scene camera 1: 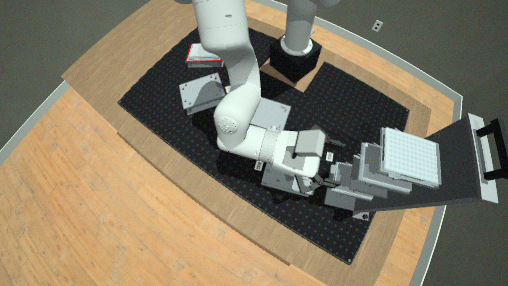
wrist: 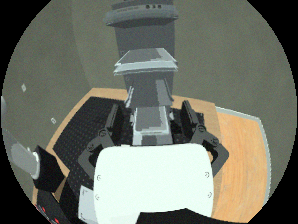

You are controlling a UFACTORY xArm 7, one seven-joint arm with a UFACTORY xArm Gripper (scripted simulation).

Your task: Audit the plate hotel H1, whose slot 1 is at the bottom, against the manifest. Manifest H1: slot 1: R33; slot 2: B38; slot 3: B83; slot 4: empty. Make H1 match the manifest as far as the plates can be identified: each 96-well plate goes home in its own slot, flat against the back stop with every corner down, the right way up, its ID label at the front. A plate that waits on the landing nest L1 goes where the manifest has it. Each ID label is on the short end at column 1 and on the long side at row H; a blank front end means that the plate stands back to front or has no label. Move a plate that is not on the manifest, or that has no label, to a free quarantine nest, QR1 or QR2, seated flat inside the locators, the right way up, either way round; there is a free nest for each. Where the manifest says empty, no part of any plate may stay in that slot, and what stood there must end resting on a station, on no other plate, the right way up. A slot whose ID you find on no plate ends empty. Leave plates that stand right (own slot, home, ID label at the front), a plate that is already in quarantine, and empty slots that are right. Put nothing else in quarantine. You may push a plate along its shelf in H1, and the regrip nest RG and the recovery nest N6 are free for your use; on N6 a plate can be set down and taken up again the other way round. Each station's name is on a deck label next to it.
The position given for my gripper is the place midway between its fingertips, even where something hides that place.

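Note:
Scene camera 1 gives me my gripper (scene camera 1: 341, 165) and a plate hotel (scene camera 1: 459, 185). In the wrist view I find my gripper (wrist: 151, 109) again, and there is a grey plate (wrist: 149, 121) there too.

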